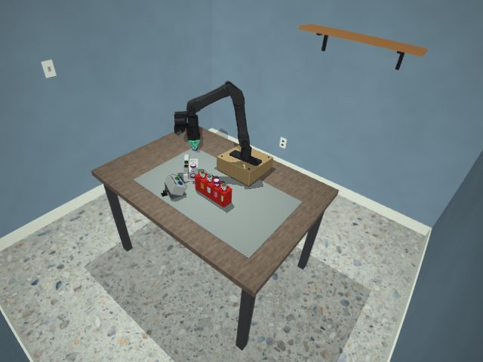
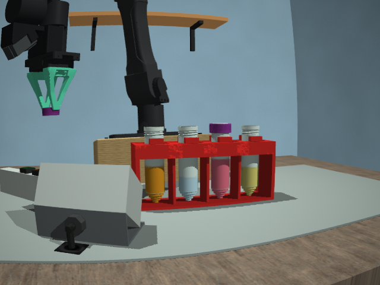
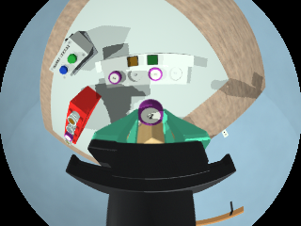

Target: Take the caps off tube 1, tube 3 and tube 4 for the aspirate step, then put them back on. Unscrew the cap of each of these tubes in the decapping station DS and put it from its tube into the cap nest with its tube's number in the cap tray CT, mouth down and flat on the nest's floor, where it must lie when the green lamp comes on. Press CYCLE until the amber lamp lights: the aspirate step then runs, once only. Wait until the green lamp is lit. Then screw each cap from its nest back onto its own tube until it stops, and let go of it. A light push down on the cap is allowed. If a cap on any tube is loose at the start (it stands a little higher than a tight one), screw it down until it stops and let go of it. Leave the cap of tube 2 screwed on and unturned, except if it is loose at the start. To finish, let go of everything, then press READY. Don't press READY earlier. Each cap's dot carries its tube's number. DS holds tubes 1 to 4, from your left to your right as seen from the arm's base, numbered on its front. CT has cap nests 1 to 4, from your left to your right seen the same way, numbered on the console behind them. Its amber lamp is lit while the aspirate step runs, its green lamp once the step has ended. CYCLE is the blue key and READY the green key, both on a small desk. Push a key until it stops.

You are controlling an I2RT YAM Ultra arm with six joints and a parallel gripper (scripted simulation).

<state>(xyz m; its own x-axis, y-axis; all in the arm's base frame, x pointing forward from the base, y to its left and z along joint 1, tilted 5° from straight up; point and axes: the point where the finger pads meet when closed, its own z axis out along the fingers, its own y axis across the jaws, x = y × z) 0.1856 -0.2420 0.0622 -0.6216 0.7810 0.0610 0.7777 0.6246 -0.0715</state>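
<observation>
Right now my hand is 200 mm short of the green key, 40 mm to the right of it and 90 mm above it. The rest, counted from my hand: grey key desk (220 mm ahead, 60 mm to the left, 110 mm below); then blue key (220 mm ahead, 80 mm to the left, 90 mm below).
</observation>
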